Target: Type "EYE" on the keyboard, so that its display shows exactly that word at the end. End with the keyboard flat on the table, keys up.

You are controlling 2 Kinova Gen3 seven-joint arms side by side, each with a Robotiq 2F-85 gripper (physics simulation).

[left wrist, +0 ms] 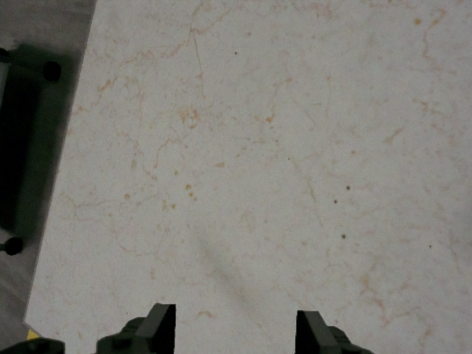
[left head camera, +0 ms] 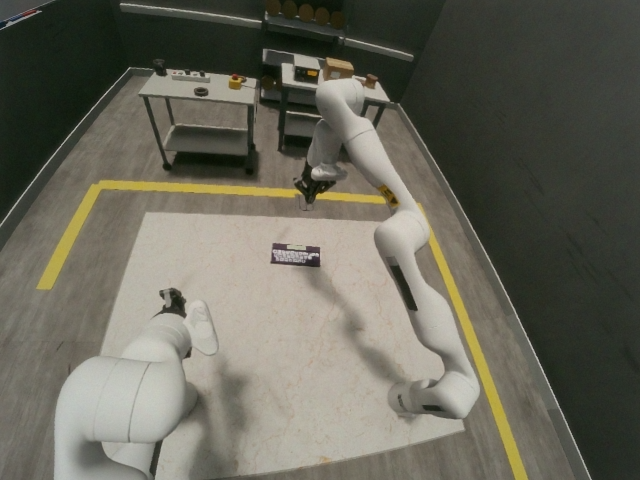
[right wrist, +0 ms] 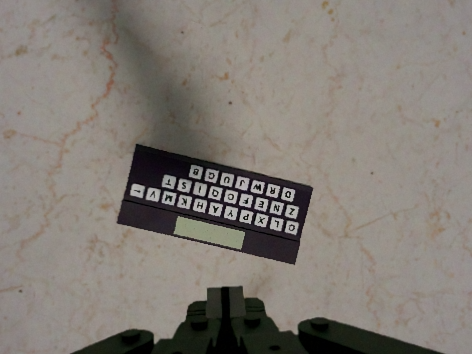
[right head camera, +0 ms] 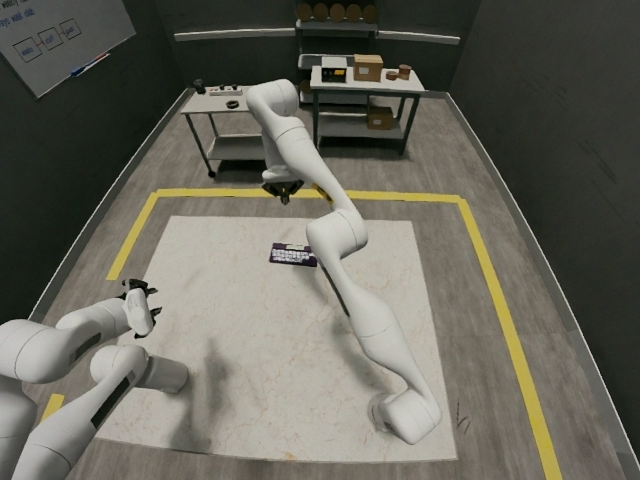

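Observation:
A dark purple keyboard [left head camera: 295, 262] [right head camera: 293, 262] [right wrist: 150, 170] with white letter keys lies flat, keys up, toward the back of the table. In the right wrist view it appears upside down and tilted, and its pale green display [right wrist: 209, 233] shows no letters that I can make out. My right gripper [right wrist: 226, 312] [left head camera: 308, 200] [right head camera: 284, 201] is shut and empty; it hangs above the table, and the keyboard lies beyond its fingertips in the right wrist view. My left gripper [left wrist: 235, 336] [right head camera: 158, 301] is open and empty, above the left part of the table, away from the keyboard.
The pale marbled table top [left head camera: 248, 361] [right head camera: 268, 361] bears both arm bases. In the right head camera, the right arm reaches across, close beside the keyboard's right end. A wheeled cart [left head camera: 206, 96] and a workbench [right head camera: 361, 91] stand beyond the yellow floor line.

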